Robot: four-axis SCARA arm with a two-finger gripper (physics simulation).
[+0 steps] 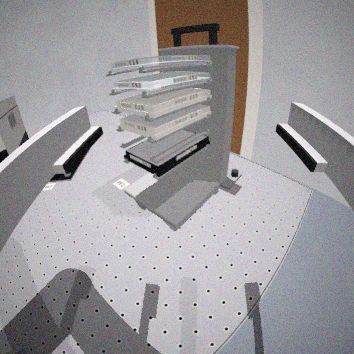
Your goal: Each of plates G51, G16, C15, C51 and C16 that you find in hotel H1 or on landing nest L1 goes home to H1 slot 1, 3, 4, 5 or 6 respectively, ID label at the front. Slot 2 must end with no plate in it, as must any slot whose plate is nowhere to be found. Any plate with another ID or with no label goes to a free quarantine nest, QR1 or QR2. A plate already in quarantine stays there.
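Places are measured from the arm's base along level axes (x back, y up, z left), in centimetres.
Where they show: gripper, between the fingertips: (188,111).
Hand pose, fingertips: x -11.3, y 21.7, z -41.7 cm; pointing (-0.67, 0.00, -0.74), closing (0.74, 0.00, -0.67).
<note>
Each offset is from my fingertips to the top centre of the thing. "pt": to the spot under its first point. Level surfaces: height alone.
Hotel H1 (225,105) stands beyond the fingers, seen at an angle. Its top plate {dx -14.1, dy +3.6, dz -10.4 cm} (172,61) is clear and its small label looks like C16. Below are a plate {dx -14.1, dy +0.8, dz -10.4 cm} (162,81) that looks like C51, a pale plate {dx -14.1, dy -2.1, dz -10.4 cm} (165,102) that looks like C15 and a pale plate {dx -14.1, dy -4.9, dz -10.4 cm} (165,124) that looks like G16. A gap with bare supports separates these from a black-sided plate {dx -14.3, dy -10.5, dz -10.4 cm} (159,151) at the bottom, its label too blurred to read. My gripper (188,111) is open and empty, in front of the hotel. L1, QR1 and QR2 cannot be made out.
The hotel's grey foot {dx -14.3, dy -19.6, dz -11.7 cm} (180,207) rests on the perforated deck {dy -20.4 cm} (200,260), beside an H1 tag {dx -23.5, dy -20.4, dz -4.1 cm} (121,184). A black handle {pt dx -13.8, dy +8.3, dz -17.8 cm} (195,28) tops the hotel. A small black knob {pt dx -6.6, dy -19.1, dz -21.3 cm} (234,173) is at its right. A grey box {pt dx -64.1, dy -4.9, dz +15.6 cm} (11,122) stands far left. The deck's edge runs down the right.
</note>
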